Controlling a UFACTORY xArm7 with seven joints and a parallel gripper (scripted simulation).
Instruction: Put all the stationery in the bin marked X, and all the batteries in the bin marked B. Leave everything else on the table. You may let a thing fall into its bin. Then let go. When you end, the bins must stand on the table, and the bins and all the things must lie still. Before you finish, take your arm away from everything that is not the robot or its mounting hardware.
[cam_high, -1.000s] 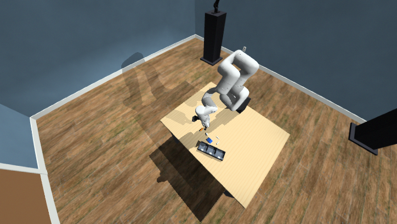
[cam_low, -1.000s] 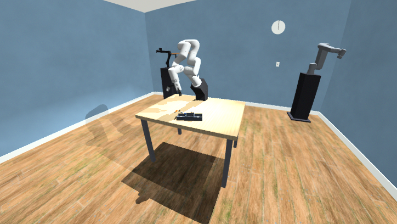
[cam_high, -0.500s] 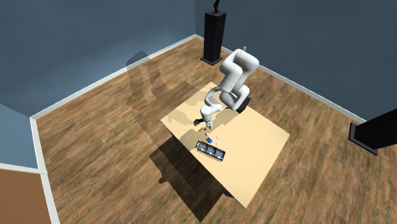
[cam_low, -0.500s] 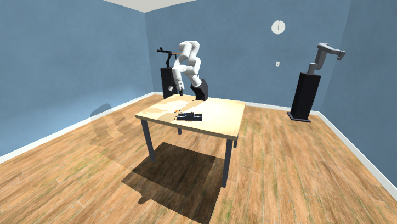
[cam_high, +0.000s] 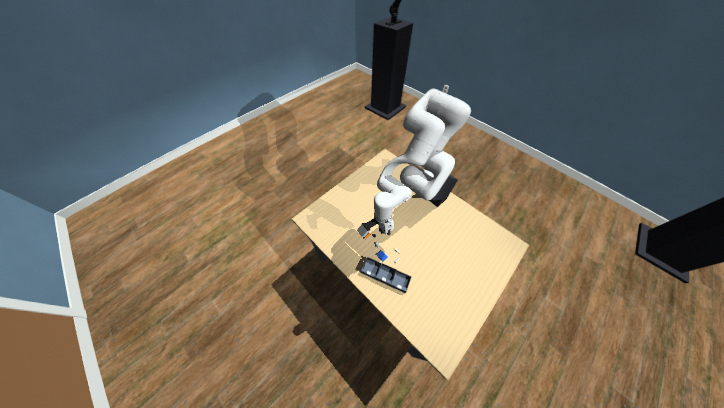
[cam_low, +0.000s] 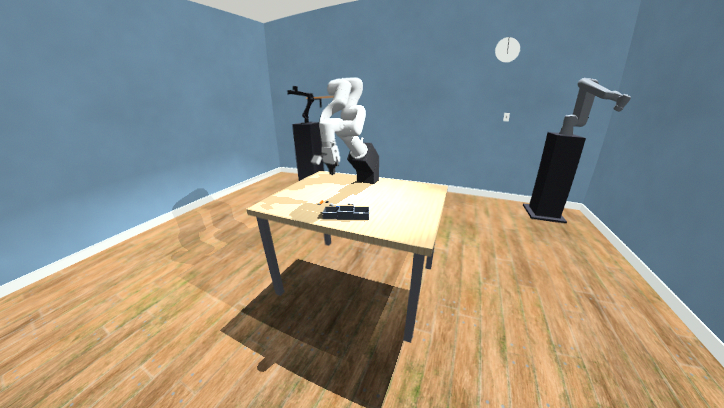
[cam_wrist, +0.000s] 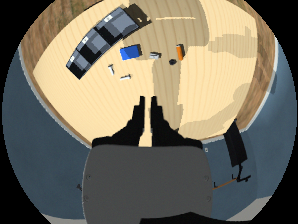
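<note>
The dark double bin lies 20 cm below my hand, 13 cm to the left of it and 11 cm ahead of it. Round my hand: pencil sharpener: 21 cm below, 1 cm to the right; then blue block: 21 cm below, 5 cm to the left, 3 cm ahead; then small dark thing: 22 cm below, 7 cm to the right, 3 cm behind.
</note>
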